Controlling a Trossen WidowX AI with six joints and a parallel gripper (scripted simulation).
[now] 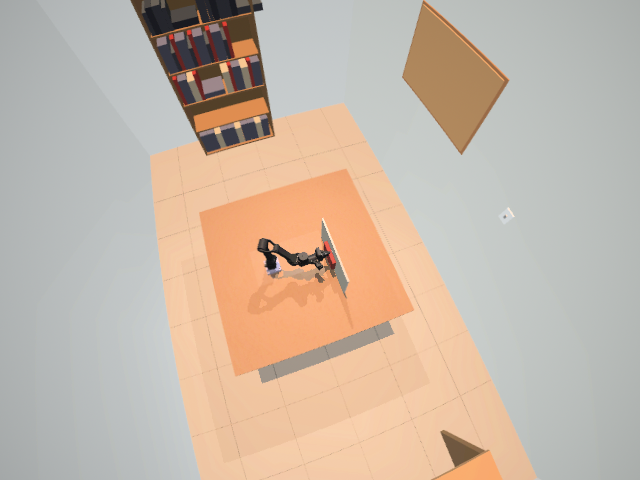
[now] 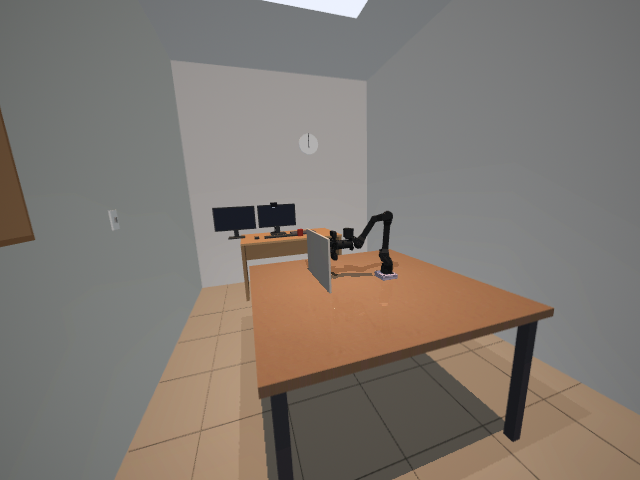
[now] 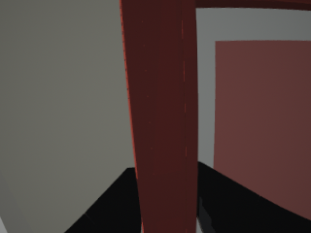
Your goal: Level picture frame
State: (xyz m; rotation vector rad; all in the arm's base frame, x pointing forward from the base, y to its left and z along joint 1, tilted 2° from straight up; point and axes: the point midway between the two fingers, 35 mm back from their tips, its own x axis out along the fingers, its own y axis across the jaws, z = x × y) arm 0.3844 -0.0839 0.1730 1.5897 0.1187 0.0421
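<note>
Now: gripper tip 6 cm above the red picture frame and 1 cm short of it. From my gripper tip the other things lie so: grey wall panel 6 cm below, 2 cm ahead, 1 cm to the right.
</note>
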